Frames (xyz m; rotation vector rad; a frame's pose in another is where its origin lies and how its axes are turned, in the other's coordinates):
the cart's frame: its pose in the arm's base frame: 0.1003 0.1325 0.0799 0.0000 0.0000 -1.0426
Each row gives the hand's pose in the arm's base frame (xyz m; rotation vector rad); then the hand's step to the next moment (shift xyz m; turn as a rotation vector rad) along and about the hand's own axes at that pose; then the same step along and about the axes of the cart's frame.
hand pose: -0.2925 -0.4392 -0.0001 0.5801 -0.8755 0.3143
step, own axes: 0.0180 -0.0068 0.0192 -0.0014 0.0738 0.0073
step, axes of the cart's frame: 0.0153 -0.0064 0.0215 -0.0682 -0.0079 0.0281
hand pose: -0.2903 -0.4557 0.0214 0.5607 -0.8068 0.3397
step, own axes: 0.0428 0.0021 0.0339 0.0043 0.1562 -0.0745
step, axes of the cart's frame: 0.0166 -0.0015 0.0520 -0.1619 0.0596 0.0147
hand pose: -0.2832 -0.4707 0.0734 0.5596 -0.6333 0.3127
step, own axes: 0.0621 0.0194 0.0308 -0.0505 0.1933 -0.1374
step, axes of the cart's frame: 0.0086 0.0236 0.0675 -0.2287 0.0653 -0.0473
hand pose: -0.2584 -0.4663 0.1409 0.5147 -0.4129 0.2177
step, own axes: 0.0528 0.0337 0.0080 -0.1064 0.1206 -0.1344
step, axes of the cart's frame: -0.0083 0.0447 0.0438 -0.1838 0.0055 -0.1005
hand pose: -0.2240 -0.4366 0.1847 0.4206 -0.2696 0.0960
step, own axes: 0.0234 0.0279 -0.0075 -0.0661 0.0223 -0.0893
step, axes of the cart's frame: -0.0152 0.0322 0.0108 -0.0704 -0.0116 -0.0881
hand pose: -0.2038 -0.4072 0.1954 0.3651 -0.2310 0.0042
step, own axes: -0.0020 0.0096 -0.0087 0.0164 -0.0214 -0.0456
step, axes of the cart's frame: -0.0107 0.0057 -0.0050 0.0175 0.0212 -0.0453
